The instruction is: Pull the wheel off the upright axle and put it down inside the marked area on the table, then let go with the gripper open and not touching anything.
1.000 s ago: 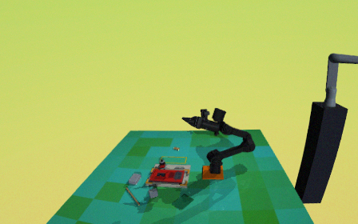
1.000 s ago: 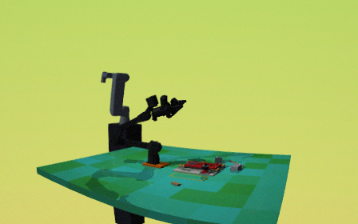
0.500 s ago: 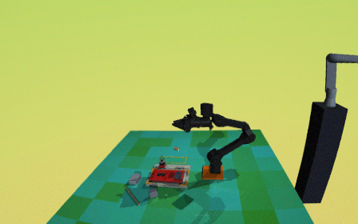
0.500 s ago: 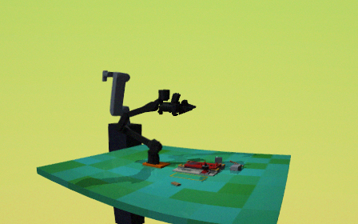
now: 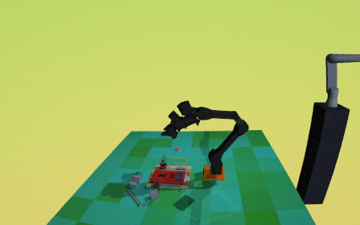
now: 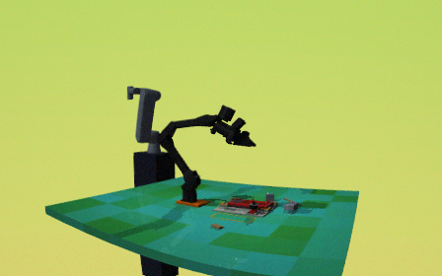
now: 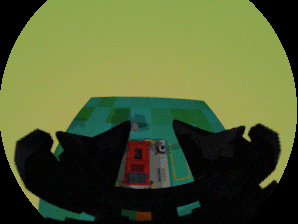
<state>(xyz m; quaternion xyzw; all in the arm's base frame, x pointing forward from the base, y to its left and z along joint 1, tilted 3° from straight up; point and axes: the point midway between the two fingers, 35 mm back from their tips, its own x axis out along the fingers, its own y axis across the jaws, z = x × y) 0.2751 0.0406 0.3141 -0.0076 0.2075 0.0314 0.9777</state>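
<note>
Now: the wheel 270 mm below my gripper tip, 70 mm to the right of it and 50 mm ahead of it.
</note>
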